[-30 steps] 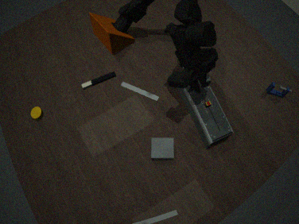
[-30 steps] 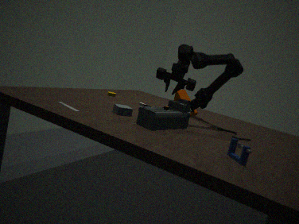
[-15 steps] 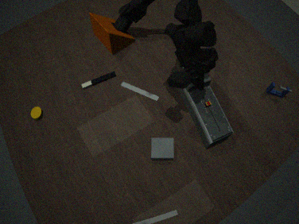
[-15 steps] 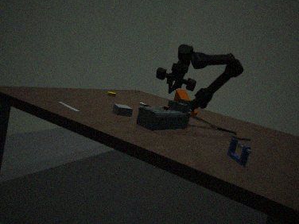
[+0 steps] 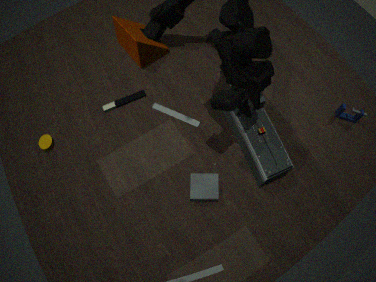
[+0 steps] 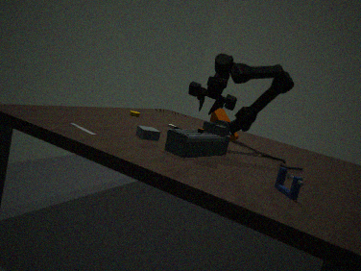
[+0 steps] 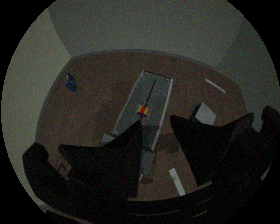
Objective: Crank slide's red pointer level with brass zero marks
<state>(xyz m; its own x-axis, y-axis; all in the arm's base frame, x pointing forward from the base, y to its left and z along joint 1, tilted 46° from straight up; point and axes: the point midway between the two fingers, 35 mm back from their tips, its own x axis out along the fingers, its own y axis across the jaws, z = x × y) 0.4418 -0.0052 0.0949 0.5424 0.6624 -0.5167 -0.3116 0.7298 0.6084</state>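
The red pointer lies 3 cm ahead of my gripper tip, 2 cm to the left of it and 6 cm below it. The rest, counted from my gripper tip: grey block: 7 cm ahead, 18 cm to the right, 13 cm below; yellow disc: 28 cm behind, 53 cm to the right, 14 cm below; black-and-white marker: 28 cm behind, 26 cm to the right, 14 cm below.
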